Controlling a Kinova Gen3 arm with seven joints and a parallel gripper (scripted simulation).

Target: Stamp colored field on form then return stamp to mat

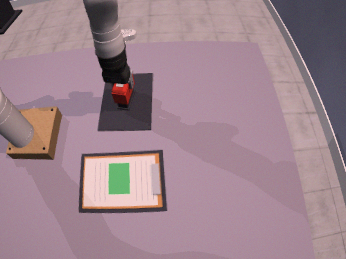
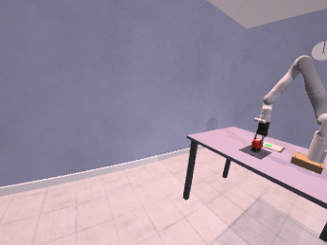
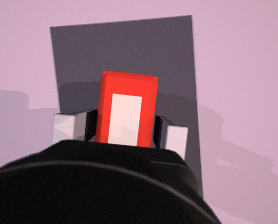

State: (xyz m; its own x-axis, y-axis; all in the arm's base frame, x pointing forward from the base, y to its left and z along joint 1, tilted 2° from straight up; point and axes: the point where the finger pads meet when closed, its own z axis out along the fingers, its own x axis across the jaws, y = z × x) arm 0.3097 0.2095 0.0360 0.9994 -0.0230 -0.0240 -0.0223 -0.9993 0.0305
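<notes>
My hand is 4 cm above the stamp. Also, from my hand: mat: 9 cm below; then clipboard: 27 cm to the right, 9 cm below, 6 cm ahead.
</notes>
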